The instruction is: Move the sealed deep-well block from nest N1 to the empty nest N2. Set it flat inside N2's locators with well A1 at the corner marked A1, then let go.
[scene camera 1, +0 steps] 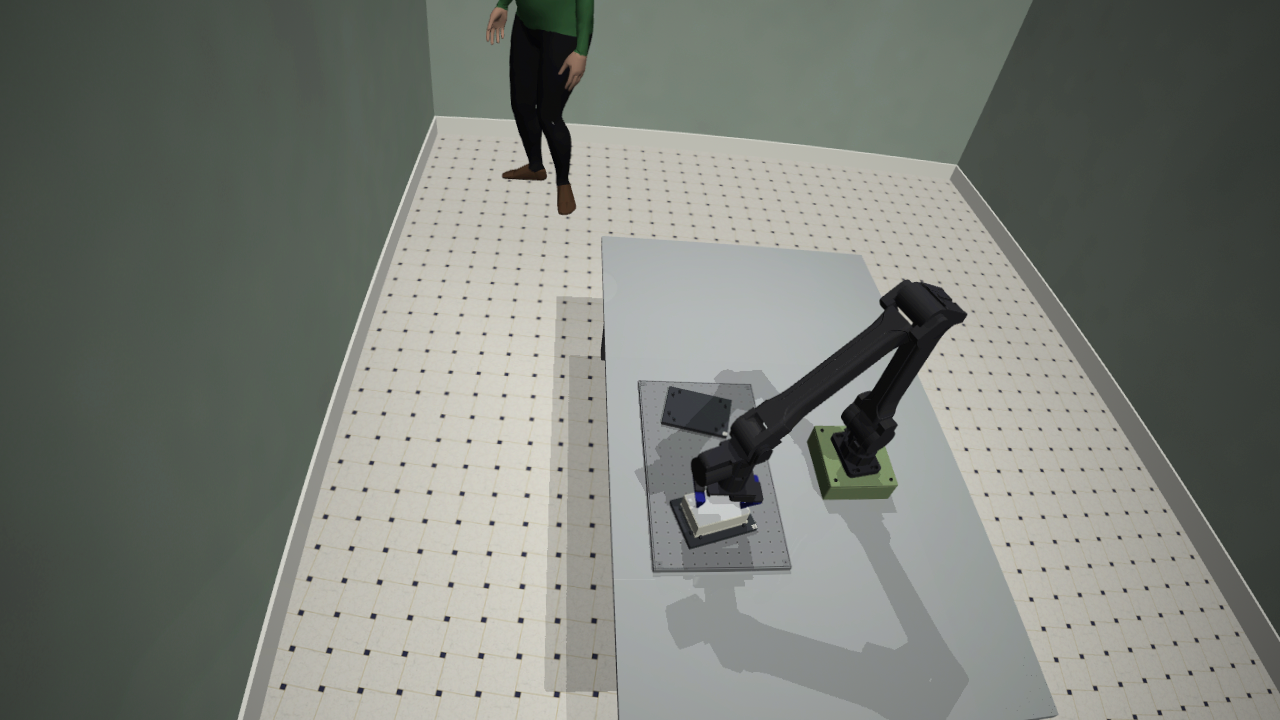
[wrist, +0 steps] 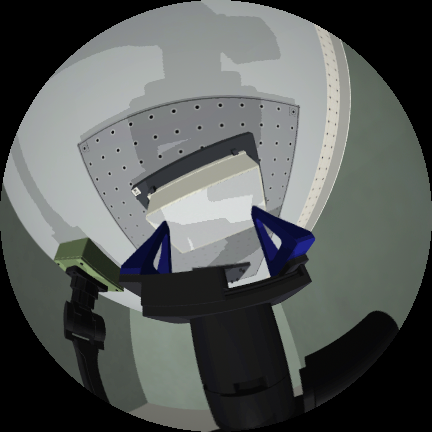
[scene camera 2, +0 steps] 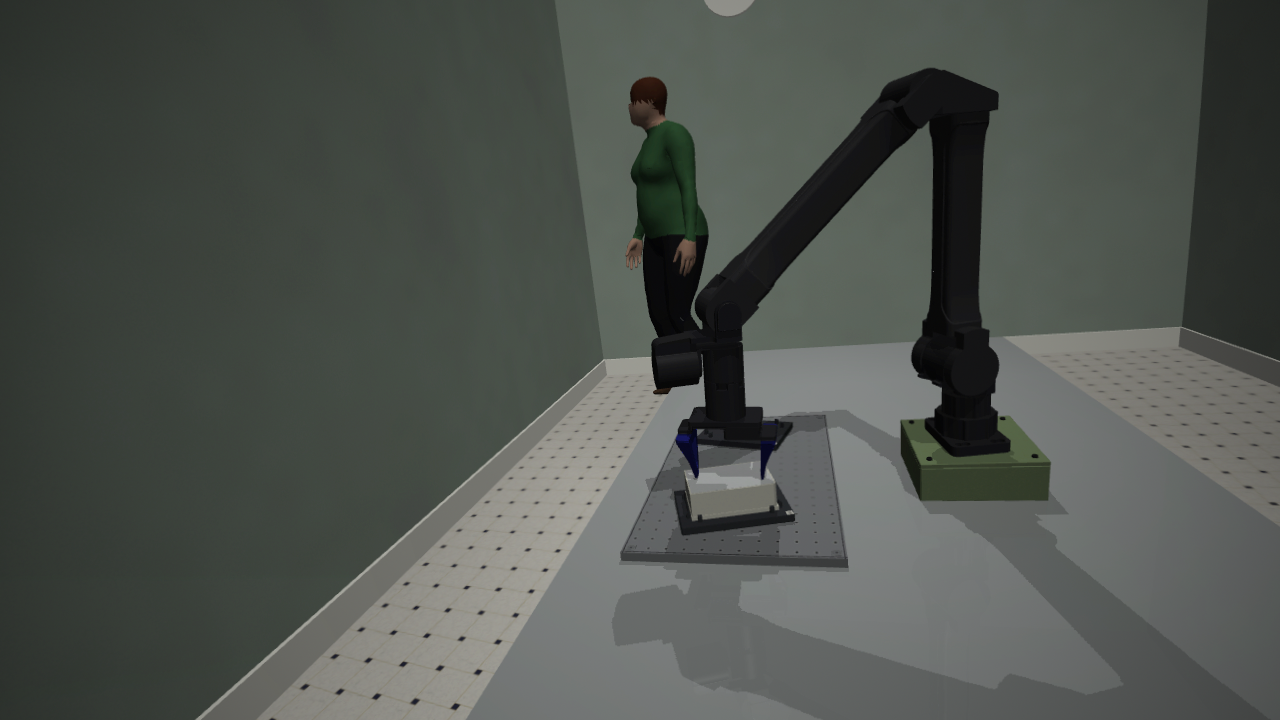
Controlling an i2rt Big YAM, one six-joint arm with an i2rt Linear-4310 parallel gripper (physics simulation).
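Pixels of known places: gripper, between the fingertips: (scene camera 1: 719,505) (wrist: 209,216) (scene camera 2: 729,477); arm's base, origin of its link: (scene camera 1: 854,454) (wrist: 85,277) (scene camera 2: 965,438).
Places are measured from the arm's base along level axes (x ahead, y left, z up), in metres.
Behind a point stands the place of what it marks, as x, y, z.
The pale sealed block (scene camera 1: 721,521) @(0.380, 0.119, 0.002) (scene camera 2: 732,499) @(0.374, 0.119, -0.013) (wrist: 205,182) @(0.382, 0.121, -0.002) sits in the dark nest N1 (scene camera 1: 691,540) @(0.442, 0.133, -0.038) (scene camera 2: 738,524) @(0.369, 0.138, -0.043) (wrist: 210,157) @(0.395, 0.129, -0.038) at the near end of the board. Its A1 well cannot be made out; a small white mark shows at one nest corner. The gripper (scene camera 1: 725,503) @(0.375, 0.083, 0.005) (scene camera 2: 730,476) @(0.375, 0.083, 0.005) (wrist: 210,215) @(0.375, 0.083, 0.005) is open and points down, with its blue fingertips at about the height of the block's top, near its two ends. Contact cannot be told. The empty nest N2 (scene camera 1: 696,410) @(0.334, -0.212, -0.038) (wrist: 237,272) @(0.388, -0.217, -0.038) lies at the far end, with a white mark at one corner; the gripper partly hides it in scene camera 2.
Both nests are on a perforated grey board (scene camera 1: 666,555) @(0.501, 0.153, -0.050) (scene camera 2: 644,542) @(0.503, 0.158, -0.050) (wrist: 110,150) @(0.285, 0.186, -0.050) on the table (scene camera 1: 716,304) @(0.150, -0.619, -0.063). The arm's green base (scene camera 1: 854,483) @(0.034, 0.075, -0.003) (scene camera 2: 984,481) @(0.008, 0.086, -0.032) (wrist: 72,254) @(0.050, 0.079, -0.016) stands to the board's right in the scene views. A person (scene camera 1: 541,80) (scene camera 2: 662,179) stands beyond the table.
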